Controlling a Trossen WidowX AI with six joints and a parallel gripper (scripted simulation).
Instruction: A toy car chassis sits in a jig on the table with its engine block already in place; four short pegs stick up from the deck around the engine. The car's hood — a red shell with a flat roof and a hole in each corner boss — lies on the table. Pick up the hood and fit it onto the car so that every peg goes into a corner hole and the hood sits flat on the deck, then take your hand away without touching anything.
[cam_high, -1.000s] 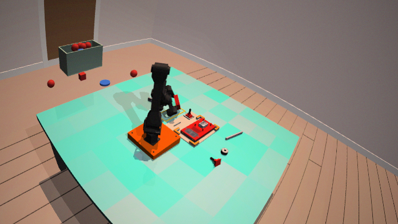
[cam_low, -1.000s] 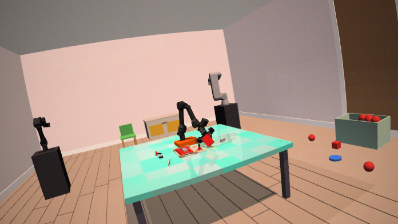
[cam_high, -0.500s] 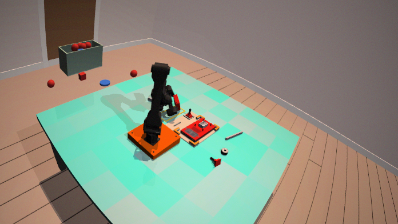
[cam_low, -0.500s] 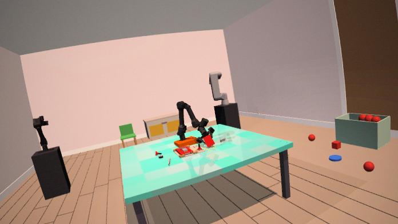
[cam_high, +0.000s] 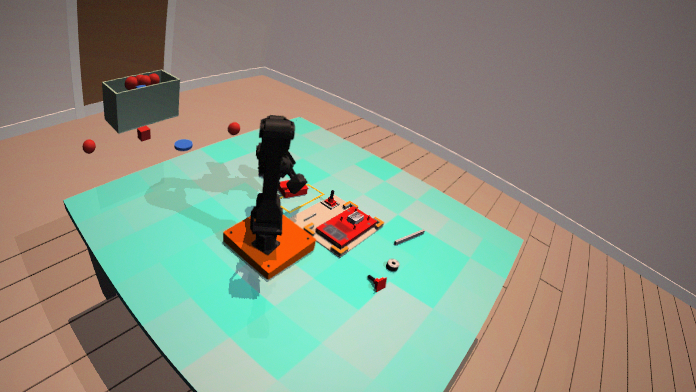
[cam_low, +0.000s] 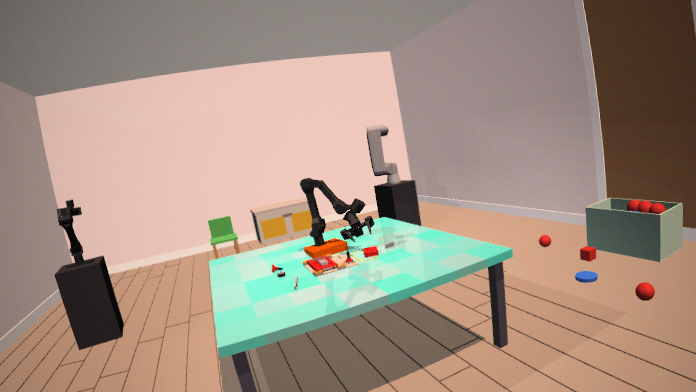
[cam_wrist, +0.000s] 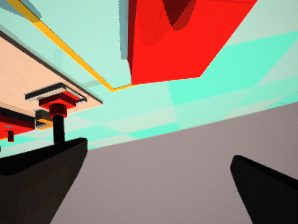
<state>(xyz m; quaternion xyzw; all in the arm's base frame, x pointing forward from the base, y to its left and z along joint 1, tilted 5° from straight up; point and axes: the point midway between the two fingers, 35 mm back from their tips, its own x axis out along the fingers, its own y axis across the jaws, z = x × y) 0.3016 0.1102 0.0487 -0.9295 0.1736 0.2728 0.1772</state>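
Now: gripper tip 8 cm above the red hood, 3 cm to the right of it and 1 cm short of it. Also, from my gripper tip: dark rod (43 cm to the right, 9 cm below, 6 cm ahead); wheel (44 cm to the right, 11 cm behind, 9 cm below); grey engine block (24 cm to the right, 7 cm below, 1 cm behind).
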